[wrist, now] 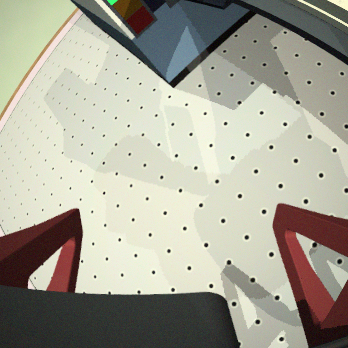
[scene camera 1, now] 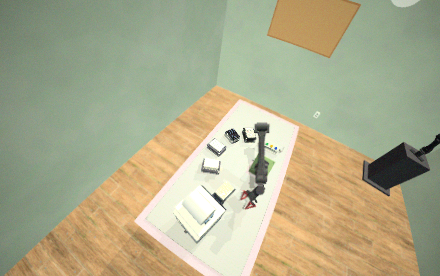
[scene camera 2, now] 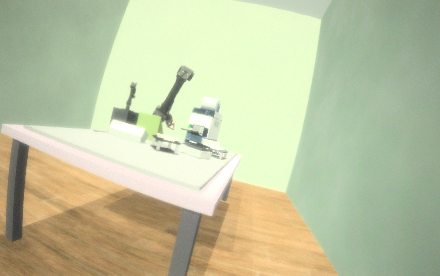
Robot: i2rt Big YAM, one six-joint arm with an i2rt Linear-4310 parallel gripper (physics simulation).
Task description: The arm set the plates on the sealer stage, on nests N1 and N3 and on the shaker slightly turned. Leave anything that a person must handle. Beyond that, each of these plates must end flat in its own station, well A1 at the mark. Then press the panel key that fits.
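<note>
My gripper (scene camera 1: 246,200) (scene camera 2: 171,124) (wrist: 180,218) is open and empty, above the table beside the sealer. The white sealer (scene camera 1: 196,207) (scene camera 2: 205,122) has a dark blue lower body (wrist: 200,35). A pale plate (scene camera 1: 225,191) lies on its protruding stage. Two white-topped plates (scene camera 1: 211,164) (scene camera 1: 216,146) sit on stations along the table's far-left side. A dark plate or rack (scene camera 1: 232,135) and a cream-topped plate (scene camera 1: 249,133) sit on stations farther back. The panel (scene camera 1: 272,148) (scene camera 2: 127,131) has coloured keys. Station labels, A1 marks, and whether each plate lies flat are too small to tell.
The arm stands on a green base (scene camera 1: 268,165) between the panel and the sealer. The perforated table top (wrist: 150,215) lies below the fingers. In the wrist view, green, brown and red patches (wrist: 141,21) show on the sealer's front. A black pedestal (scene camera 1: 397,169) stands off the table.
</note>
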